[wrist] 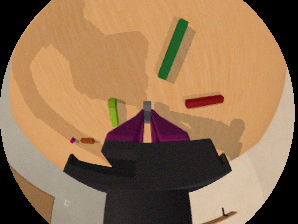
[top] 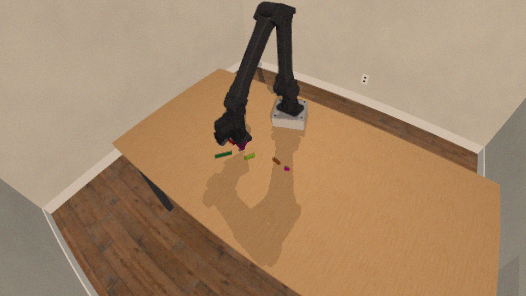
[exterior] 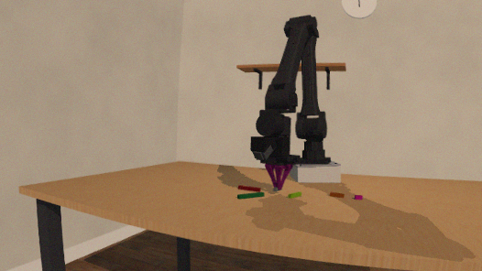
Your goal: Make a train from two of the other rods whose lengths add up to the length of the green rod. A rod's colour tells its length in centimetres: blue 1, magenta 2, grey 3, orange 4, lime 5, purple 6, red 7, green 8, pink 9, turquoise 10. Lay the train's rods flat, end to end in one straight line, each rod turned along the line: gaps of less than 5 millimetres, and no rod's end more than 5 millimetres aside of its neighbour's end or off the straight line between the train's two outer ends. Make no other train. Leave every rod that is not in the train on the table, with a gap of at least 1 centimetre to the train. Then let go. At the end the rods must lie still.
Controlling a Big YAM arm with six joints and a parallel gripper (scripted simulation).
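My gripper is now 10 mm short of the lime rod, 50 mm to the right of it and 20 mm above it. Also, from my hand: green rod: 70 mm ahead, 50 mm to the right, 20 mm below; red rod: 10 mm behind, 90 mm to the right, 20 mm below; grey rod: 10 mm below.
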